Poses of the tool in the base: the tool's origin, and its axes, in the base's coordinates. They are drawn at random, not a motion.
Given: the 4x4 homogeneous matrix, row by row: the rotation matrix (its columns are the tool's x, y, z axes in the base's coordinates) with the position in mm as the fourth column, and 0 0 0 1 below. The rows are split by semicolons.
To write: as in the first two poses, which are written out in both.
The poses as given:
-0.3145 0.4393 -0.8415 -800.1; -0.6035 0.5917 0.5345 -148.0; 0.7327 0.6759 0.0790 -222.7; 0 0 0 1
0.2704 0.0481 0.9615 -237.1; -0.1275 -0.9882 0.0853 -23.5; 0.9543 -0.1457 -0.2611 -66.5; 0 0 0 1
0.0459 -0.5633 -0.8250 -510.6; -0.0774 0.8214 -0.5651 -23.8; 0.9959 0.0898 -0.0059 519.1; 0 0 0 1
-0.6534 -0.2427 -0.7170 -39.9; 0.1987 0.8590 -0.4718 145.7; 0.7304 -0.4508 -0.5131 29.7; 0 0 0 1
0.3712 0.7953 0.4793 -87.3; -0.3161 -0.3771 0.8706 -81.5; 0.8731 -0.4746 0.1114 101.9; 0 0 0 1
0.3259 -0.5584 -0.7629 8.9; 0.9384 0.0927 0.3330 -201.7; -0.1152 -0.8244 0.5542 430.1; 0 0 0 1
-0.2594 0.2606 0.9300 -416.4; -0.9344 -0.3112 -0.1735 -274.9; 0.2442 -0.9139 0.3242 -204.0; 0 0 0 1
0.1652 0.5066 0.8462 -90.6; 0.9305 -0.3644 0.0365 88.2; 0.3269 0.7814 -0.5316 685.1; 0 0 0 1
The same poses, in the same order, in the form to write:
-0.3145 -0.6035 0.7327 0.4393 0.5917 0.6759 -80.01 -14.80 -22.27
0.2704 -0.1275 0.9543 0.0481 -0.9882 -0.1457 -23.71 -2.35 -6.65
0.0459 -0.0774 0.9959 -0.5633 0.8214 0.0898 -51.06 -2.38 51.91
-0.6534 0.1987 0.7304 -0.2427 0.8590 -0.4508 -3.99 14.57 2.97
0.3712 -0.3161 0.8731 0.7953 -0.3771 -0.4746 -8.73 -8.15 10.19
0.3259 0.9384 -0.1152 -0.5584 0.0927 -0.8244 0.89 -20.17 43.01
-0.2594 -0.9344 0.2442 0.2606 -0.3112 -0.9139 -41.64 -27.49 -20.40
0.1652 0.9305 0.3269 0.5066 -0.3644 0.7814 -9.06 8.82 68.51

